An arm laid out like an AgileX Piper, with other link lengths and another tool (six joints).
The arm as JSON. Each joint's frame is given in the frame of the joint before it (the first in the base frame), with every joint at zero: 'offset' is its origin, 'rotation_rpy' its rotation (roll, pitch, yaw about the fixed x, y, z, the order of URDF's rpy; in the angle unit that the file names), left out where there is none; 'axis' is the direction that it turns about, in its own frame. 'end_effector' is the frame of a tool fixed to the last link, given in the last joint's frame.
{
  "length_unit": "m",
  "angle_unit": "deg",
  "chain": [
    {
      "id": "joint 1",
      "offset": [
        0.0,
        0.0,
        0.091
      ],
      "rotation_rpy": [
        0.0,
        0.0,
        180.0
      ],
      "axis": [
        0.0,
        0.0,
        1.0
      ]
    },
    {
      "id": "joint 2",
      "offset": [
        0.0,
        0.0,
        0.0
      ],
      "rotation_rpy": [
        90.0,
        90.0,
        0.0
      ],
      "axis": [
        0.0,
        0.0,
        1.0
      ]
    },
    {
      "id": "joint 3",
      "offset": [
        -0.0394,
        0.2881,
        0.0
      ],
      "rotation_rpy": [
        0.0,
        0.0,
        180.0
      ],
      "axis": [
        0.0,
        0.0,
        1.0
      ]
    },
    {
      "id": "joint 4",
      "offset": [
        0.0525,
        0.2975,
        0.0
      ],
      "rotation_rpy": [
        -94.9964,
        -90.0,
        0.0
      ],
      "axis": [
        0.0,
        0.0,
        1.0
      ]
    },
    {
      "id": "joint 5",
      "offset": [
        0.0,
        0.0,
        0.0
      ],
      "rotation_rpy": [
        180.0,
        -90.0,
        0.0
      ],
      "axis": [
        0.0,
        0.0,
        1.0
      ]
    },
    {
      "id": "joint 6",
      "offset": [
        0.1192,
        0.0,
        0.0
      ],
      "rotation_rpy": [
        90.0,
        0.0,
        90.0
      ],
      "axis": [
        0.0,
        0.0,
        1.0
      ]
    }
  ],
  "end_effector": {
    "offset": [
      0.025,
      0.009,
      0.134
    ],
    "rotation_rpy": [
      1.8,
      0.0,
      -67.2
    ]
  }
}
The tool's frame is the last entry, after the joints.
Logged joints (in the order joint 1, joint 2, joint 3, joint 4, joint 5, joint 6), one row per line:
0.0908 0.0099 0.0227 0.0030 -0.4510 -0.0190
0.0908 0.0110 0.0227 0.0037 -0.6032 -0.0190
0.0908 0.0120 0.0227 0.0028 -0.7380 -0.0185
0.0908 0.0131 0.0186 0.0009 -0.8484 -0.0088
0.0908 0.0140 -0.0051 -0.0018 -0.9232 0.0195
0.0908 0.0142 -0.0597 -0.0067 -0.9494 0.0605
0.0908 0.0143 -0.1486 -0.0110 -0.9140 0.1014
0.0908 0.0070 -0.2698 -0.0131 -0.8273 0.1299
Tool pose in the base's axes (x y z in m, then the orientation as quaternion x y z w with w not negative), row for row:
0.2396 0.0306 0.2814 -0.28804 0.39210 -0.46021 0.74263
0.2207 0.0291 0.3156 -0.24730 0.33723 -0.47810 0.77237
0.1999 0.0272 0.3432 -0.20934 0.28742 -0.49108 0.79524
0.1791 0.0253 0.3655 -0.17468 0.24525 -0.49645 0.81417
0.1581 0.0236 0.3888 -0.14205 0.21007 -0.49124 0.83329
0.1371 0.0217 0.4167 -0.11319 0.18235 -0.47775 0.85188
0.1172 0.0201 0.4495 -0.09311 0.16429 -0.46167 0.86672
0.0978 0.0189 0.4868 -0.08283 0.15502 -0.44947 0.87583
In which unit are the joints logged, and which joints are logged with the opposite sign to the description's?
The joints are logged in radians. Opposite sign: joint 2, joint 4.
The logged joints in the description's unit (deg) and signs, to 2 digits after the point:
5.20 -0.57 1.30 -0.17 -25.84 -1.09
5.20 -0.63 1.30 -0.21 -34.56 -1.09
5.20 -0.69 1.30 -0.16 -42.28 -1.06
5.20 -0.75 1.07 -0.05 -48.61 -0.50
5.20 -0.80 -0.29 0.10 -52.90 1.12
5.20 -0.81 -3.42 0.38 -54.40 3.47
5.20 -0.82 -8.51 0.63 -52.37 5.81
5.20 -0.40 -15.46 0.75 -47.40 7.44

